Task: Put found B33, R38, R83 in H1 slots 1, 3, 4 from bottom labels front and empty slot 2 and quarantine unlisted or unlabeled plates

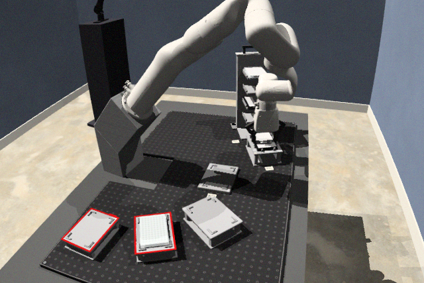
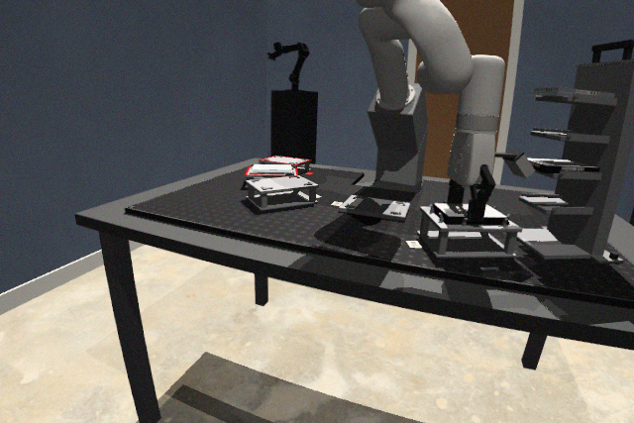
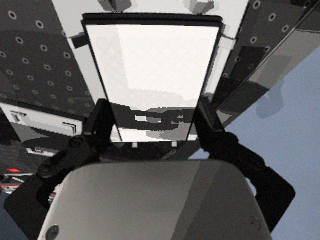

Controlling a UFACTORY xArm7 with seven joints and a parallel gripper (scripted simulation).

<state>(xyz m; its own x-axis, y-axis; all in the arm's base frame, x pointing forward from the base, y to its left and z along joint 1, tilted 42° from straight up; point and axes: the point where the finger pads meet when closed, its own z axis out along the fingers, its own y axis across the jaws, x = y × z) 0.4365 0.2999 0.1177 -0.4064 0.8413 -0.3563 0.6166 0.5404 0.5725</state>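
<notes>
Right now the pinned regrip nest RG is 2 cm below my hand, 1 cm to the left of it and 1 cm behind it. From my hand the other things lie so: plate hotel H1 (23 cm to the left, 15 cm behind, 11 cm above); H1 deck label (16 cm behind, 8 cm below, 6 cm to the left).
</notes>
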